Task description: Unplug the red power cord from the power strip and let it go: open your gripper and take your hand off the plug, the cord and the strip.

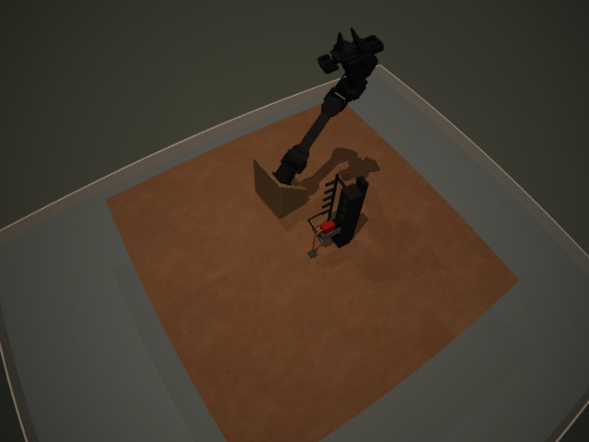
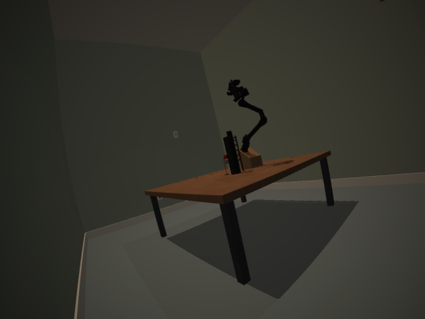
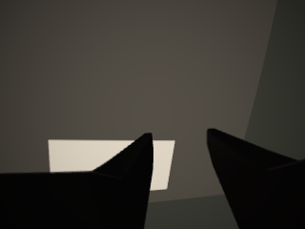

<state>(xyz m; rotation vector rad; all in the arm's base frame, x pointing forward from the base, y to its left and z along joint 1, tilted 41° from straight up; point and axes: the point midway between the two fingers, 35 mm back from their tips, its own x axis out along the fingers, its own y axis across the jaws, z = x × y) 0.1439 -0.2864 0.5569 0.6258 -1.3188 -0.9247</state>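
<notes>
My gripper tip is 17 cm short of the red plug, 8 cm to the left of it and 66 cm above it.
</notes>
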